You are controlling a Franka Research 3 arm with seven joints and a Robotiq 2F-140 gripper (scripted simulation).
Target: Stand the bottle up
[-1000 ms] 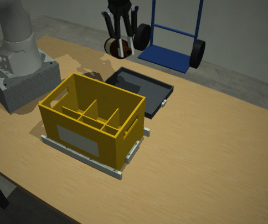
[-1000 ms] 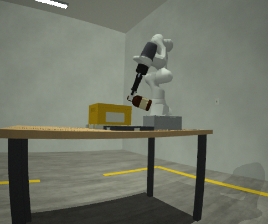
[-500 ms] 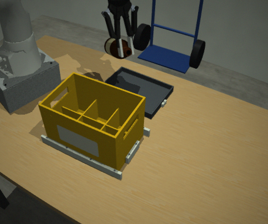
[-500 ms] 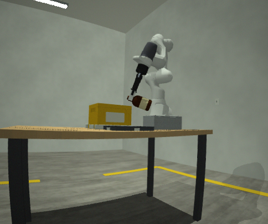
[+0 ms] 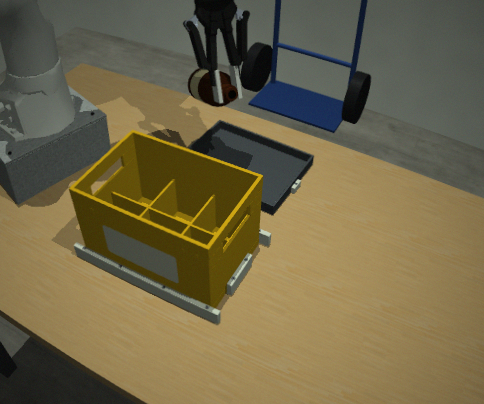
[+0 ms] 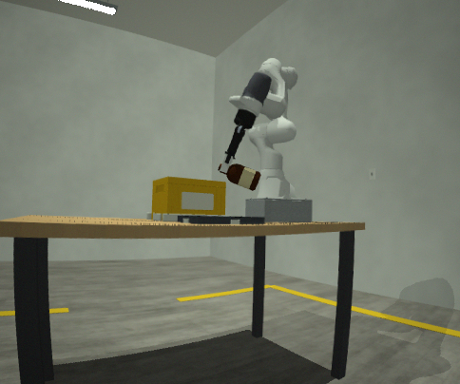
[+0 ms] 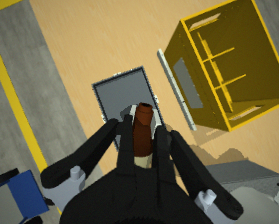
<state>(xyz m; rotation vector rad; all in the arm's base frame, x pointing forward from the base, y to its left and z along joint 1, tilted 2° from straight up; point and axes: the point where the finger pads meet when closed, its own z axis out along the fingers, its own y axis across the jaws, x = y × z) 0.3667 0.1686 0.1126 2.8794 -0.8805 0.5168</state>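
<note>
Now: hand 4 cm past the bottle, 4 cm above it and 2 cm to the right of it. Also, from my hand: yellow crate: 26 cm to the right, 13 cm below, 3 cm ahead; tray: 20 cm below, 4 cm ahead, 2 cm to the left.
</note>
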